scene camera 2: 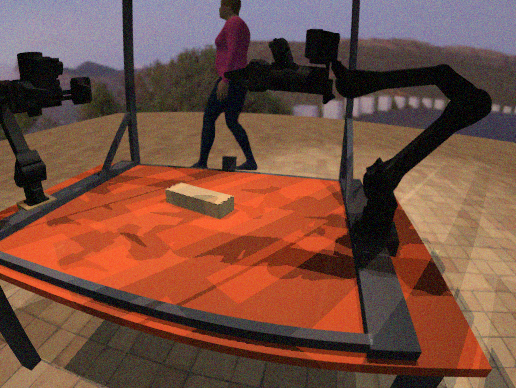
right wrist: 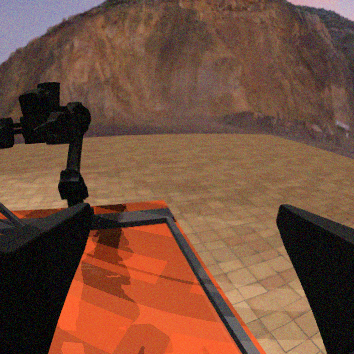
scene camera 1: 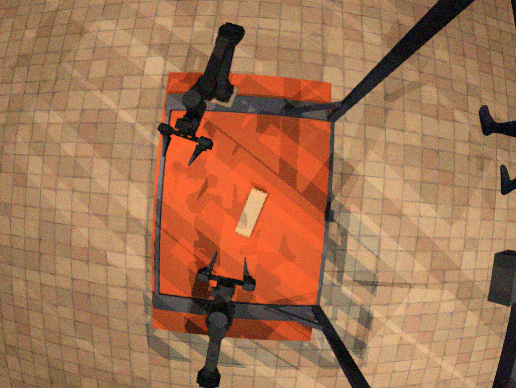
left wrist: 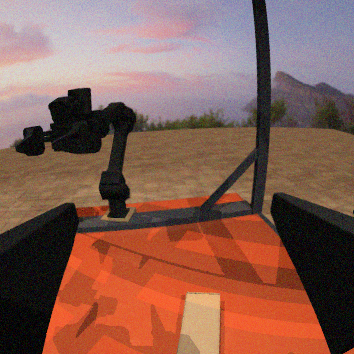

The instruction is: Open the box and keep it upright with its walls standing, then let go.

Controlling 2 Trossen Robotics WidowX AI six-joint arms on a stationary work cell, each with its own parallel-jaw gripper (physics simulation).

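Frame: origin at the left arm's base, x ahead, y left, z up, level; millimetres.
Seen in the pictures: left gripper, fingertip midpoint: [scene camera 2: 233, 75] [right wrist: 10, 134] [scene camera 1: 230, 254] [left wrist: 174, 208]; right gripper, fingertip midpoint: [scene camera 2: 69, 90] [right wrist: 186, 214] [scene camera 1: 175, 160] [left wrist: 32, 147]; left arm's base, origin of the base link: [scene camera 2: 376, 228]; right arm's base, origin of the base link: [scene camera 2: 36, 200] [scene camera 1: 223, 94] [left wrist: 118, 212].
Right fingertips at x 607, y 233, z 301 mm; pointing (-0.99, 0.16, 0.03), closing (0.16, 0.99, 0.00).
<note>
Offsets run from my right fingertips to a thing's middle. Level surfaces: height alone.
The box @(dx -133, dy -270, dz -318 mm) [scene camera 1: 251, 212] [scene camera 2: 200, 200] [left wrist: 201, 320] is a long, narrow, pale tan block shape lying on the orange table near its middle. Its top looks flat and closed, with a slightly jagged edge in scene camera 2. No raised walls show. My left gripper [scene camera 1: 230, 256] [left wrist: 174, 208] is open and empty, raised above the table, below the box in scene camera 1. My right gripper [scene camera 1: 177, 159] [right wrist: 186, 214] is open and empty, raised above the table's upper left part in scene camera 1. The box does not show in the right wrist view.
The orange table @(dz -339 mm) [scene camera 1: 295, 280] [scene camera 2: 300, 310] has dark grey rails [scene camera 1: 270, 106] [scene camera 2: 390, 310] along its edges. Dark upright posts [scene camera 2: 129, 100] [left wrist: 262, 100] stand at its corners. A small dark block @(dx -84, dy -601, dz -308 mm) [scene camera 2: 229, 163] shows at the far edge. A person [scene camera 2: 232, 50] stands beyond the table.
</note>
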